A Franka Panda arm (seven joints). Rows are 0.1 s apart.
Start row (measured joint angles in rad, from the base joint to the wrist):
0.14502, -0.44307, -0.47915, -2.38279, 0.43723, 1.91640, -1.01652
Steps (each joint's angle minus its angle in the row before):
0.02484, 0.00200, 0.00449, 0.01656, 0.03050, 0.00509, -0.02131
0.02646, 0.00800, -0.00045, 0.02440, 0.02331, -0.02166, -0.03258
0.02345, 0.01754, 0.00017, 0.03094, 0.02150, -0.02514, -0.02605
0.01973, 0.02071, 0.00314, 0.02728, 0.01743, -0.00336, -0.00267
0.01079, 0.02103, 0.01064, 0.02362, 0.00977, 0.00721, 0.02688
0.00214, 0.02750, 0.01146, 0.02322, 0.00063, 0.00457, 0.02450
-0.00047, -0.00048, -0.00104, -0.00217, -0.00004, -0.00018, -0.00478
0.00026, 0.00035, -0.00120, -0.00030, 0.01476, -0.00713, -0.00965
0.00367, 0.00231, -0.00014, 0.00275, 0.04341, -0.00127, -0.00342
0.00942, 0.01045, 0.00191, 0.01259, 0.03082, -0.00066, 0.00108
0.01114, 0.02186, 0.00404, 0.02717, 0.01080, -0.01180, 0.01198
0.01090, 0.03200, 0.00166, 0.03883, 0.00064, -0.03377, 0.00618
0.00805, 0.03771, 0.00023, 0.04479, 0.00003, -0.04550, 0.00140
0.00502, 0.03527, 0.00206, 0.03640, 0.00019, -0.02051, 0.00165
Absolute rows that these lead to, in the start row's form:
0.16986, -0.44107, -0.47466, -2.36623, 0.46773, 1.92149, -1.03783
0.19632, -0.43307, -0.47511, -2.34183, 0.49104, 1.89983, -1.07041
0.21977, -0.41553, -0.47494, -2.31089, 0.51254, 1.87469, -1.09646
0.23950, -0.39482, -0.47180, -2.28361, 0.52997, 1.87133, -1.09913
0.25029, -0.37379, -0.46116, -2.25999, 0.53974, 1.87854, -1.07225
0.25243, -0.34629, -0.44970, -2.23677, 0.54037, 1.88311, -1.04775
0.25196, -0.34677, -0.45074, -2.23894, 0.54033, 1.88293, -1.05253
0.25222, -0.34642, -0.45194, -2.23924, 0.55509, 1.87580, -1.06218
0.25589, -0.34411, -0.45208, -2.23649, 0.59850, 1.87453, -1.06560
0.26531, -0.33366, -0.45017, -2.22390, 0.62932, 1.87387, -1.06452
0.27645, -0.31180, -0.44613, -2.19673, 0.64012, 1.86207, -1.05254
0.28735, -0.27980, -0.44447, -2.15790, 0.64076, 1.82830, -1.04636
0.29540, -0.24209, -0.44424, -2.11311, 0.64079, 1.78280, -1.04496
0.30042, -0.20682, -0.44218, -2.07671, 0.64098, 1.76229, -1.04331

